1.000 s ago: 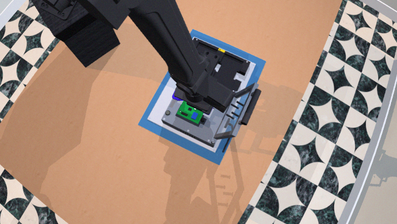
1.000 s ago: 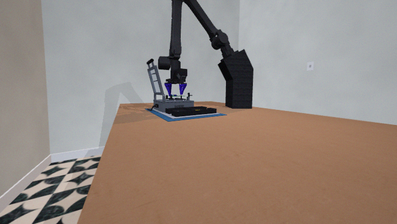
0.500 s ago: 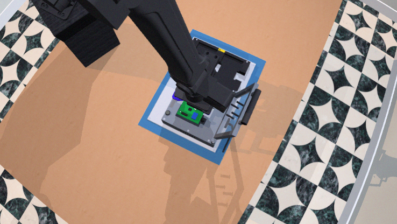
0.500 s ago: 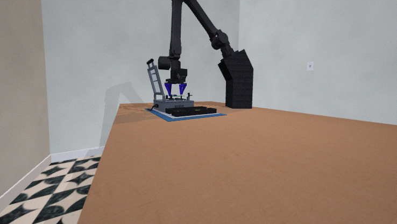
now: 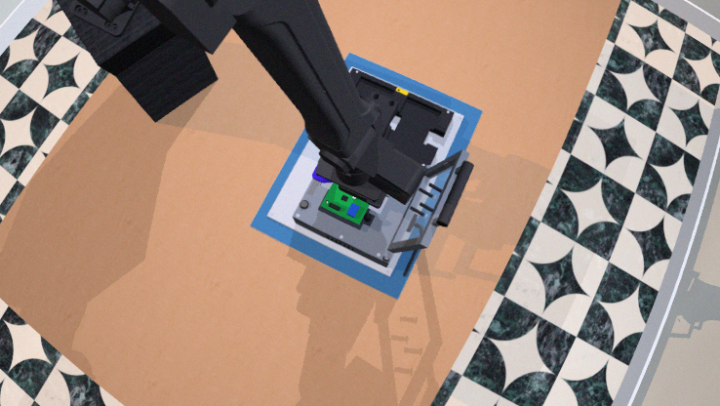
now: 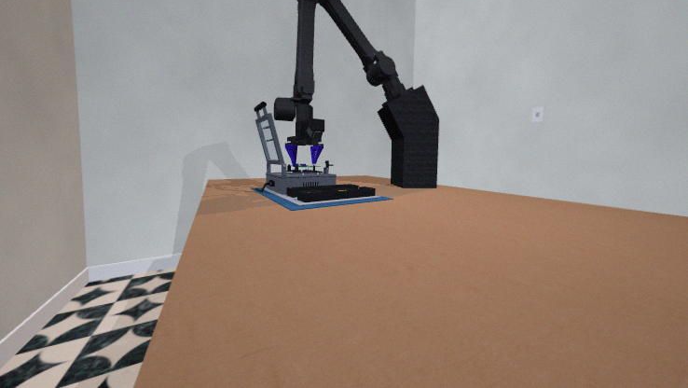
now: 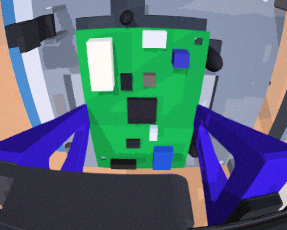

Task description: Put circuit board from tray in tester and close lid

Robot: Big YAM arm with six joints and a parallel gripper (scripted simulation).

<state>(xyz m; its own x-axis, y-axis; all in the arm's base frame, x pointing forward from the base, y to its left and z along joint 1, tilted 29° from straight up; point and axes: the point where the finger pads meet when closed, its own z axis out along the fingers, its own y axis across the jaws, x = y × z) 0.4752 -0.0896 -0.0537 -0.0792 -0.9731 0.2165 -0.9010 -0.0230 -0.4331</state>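
Right now my hand is right at the green circuit board. From my hand the other things lie so: black plate: 20 mm below, 10 mm to the left, 10 mm ahead; then tester: 40 mm to the left, 30 mm ahead, 20 mm above; then dark latch hook: 60 mm to the left, 60 mm behind.
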